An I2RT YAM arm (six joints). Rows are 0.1 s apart.
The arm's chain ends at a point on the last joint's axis. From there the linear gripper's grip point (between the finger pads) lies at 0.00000 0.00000 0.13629 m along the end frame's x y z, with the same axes.
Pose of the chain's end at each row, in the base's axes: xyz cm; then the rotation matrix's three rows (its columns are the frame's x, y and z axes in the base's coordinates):
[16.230 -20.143 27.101], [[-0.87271 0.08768 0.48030], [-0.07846 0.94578 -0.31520], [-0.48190 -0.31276 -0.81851]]
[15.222 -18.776 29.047], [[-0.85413 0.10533 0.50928], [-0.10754 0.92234 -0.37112], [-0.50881 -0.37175 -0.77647]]
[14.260 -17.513 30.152], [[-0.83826 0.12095 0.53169], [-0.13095 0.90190 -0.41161], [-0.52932 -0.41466 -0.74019]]
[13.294 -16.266 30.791], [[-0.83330 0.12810 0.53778], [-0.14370 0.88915 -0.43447], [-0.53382 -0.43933 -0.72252]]
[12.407 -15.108 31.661], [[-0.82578 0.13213 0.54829], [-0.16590 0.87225 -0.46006], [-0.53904 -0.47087 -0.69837]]
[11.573 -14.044 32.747], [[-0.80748 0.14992 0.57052], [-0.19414 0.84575 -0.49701], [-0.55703 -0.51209 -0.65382]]
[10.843 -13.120 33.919], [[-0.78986 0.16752 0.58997], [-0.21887 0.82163 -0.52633], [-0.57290 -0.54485 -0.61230]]
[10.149 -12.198 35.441], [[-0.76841 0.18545 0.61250], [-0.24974 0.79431 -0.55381], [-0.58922 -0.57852 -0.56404]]
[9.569 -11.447 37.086], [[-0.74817 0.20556 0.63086], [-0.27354 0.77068 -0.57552], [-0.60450 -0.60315 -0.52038]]
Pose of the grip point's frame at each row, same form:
[22.776 -24.439 15.946], [[-0.87271 0.08768 0.48030], [-0.07846 0.94578 -0.31520], [-0.48190 -0.31276 -0.81851]]
[22.163 -23.834 18.464], [[-0.85413 0.10533 0.50928], [-0.10754 0.92234 -0.37112], [-0.50881 -0.37175 -0.77647]]
[21.506 -23.123 20.064], [[-0.83826 0.12095 0.53169], [-0.13095 0.90190 -0.41161], [-0.52932 -0.41466 -0.74019]]
[20.623 -22.187 20.944], [[-0.83330 0.12810 0.53778], [-0.14370 0.88915 -0.43447], [-0.53382 -0.43933 -0.72252]]
[19.880 -21.378 22.143], [[-0.82578 0.13213 0.54829], [-0.16590 0.87225 -0.46006], [-0.53904 -0.47087 -0.69837]]
[19.349 -20.818 23.836], [[-0.80748 0.14992 0.57052], [-0.19414 0.84575 -0.49701], [-0.55703 -0.51209 -0.65382]]
[18.884 -20.293 25.574], [[-0.78986 0.16752 0.58997], [-0.21887 0.82163 -0.52633], [-0.57290 -0.54485 -0.61230]]
[18.497 -19.746 27.754], [[-0.76841 0.18545 0.61250], [-0.24974 0.79431 -0.55381], [-0.58922 -0.57852 -0.56404]]
[18.167 -19.291 29.994], [[-0.74817 0.20556 0.63086], [-0.27354 0.77068 -0.57552], [-0.60450 -0.60315 -0.52038]]

